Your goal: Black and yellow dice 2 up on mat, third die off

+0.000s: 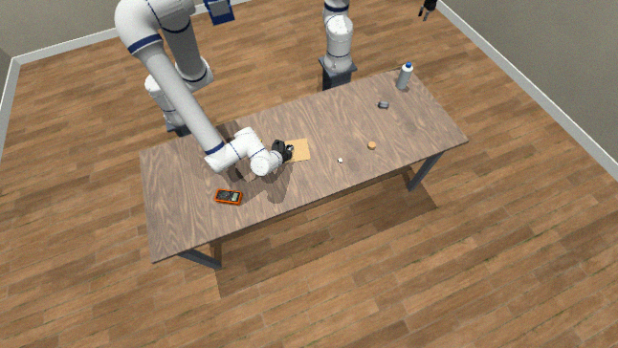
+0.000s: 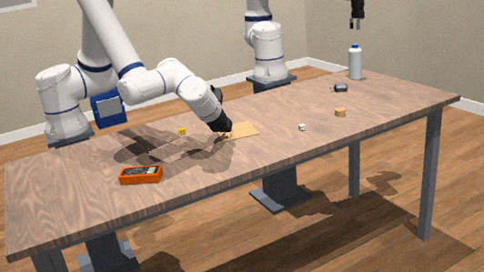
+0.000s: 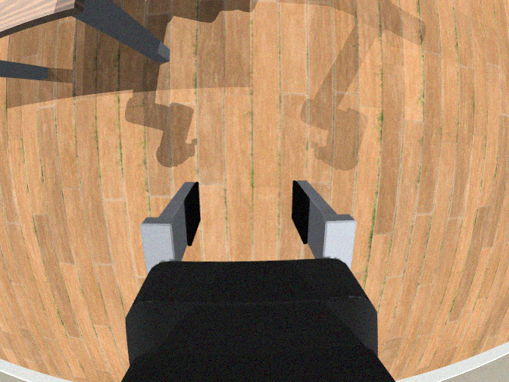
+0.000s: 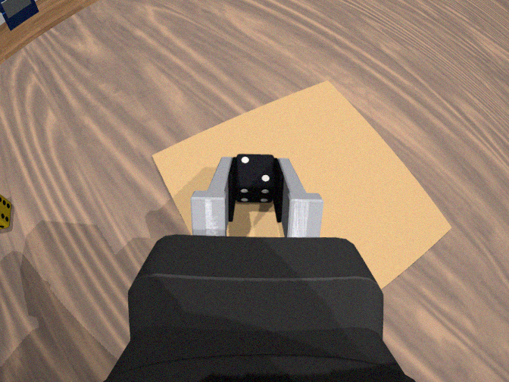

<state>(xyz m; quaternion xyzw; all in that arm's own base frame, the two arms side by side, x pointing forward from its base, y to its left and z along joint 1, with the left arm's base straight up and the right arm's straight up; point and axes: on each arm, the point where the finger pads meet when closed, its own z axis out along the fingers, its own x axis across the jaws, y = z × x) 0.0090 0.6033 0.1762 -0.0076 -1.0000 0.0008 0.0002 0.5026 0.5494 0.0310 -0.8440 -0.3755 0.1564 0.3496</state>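
Observation:
My right hand is 1 cm past the black die, 1 cm to the right of it and 1 cm above it. Also, from my right hand: tan mat: 1 cm ahead, 3 cm to the left, 3 cm below; then white die: 17 cm ahead, 22 cm to the left, 2 cm below; then yellow die: 12 cm behind, 14 cm to the right, 2 cm below.

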